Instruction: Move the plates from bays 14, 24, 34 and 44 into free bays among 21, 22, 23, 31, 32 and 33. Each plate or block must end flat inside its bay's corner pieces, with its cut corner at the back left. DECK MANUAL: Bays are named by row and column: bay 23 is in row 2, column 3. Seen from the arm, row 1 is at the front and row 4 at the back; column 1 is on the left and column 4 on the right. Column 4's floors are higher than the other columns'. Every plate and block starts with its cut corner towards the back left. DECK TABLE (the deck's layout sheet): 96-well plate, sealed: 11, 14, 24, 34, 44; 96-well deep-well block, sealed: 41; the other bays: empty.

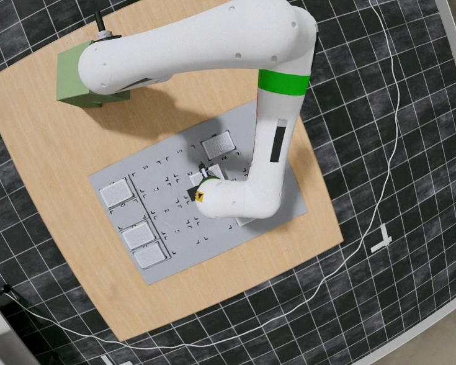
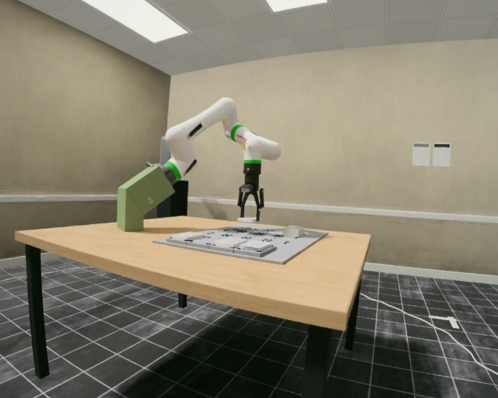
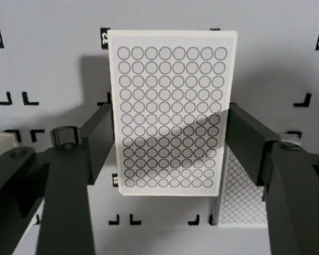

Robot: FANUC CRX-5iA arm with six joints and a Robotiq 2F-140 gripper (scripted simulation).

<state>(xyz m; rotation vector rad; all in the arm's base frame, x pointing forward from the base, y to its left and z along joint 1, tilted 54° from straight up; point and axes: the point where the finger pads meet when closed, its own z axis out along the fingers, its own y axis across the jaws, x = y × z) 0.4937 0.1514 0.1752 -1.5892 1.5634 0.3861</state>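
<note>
The sealed plate is 120 mm behind my hand, 80 mm to the left of it and 90 mm below it. The rest, counted from my hand: white block (190 mm ahead, 140 mm to the left, 80 mm below).
</note>
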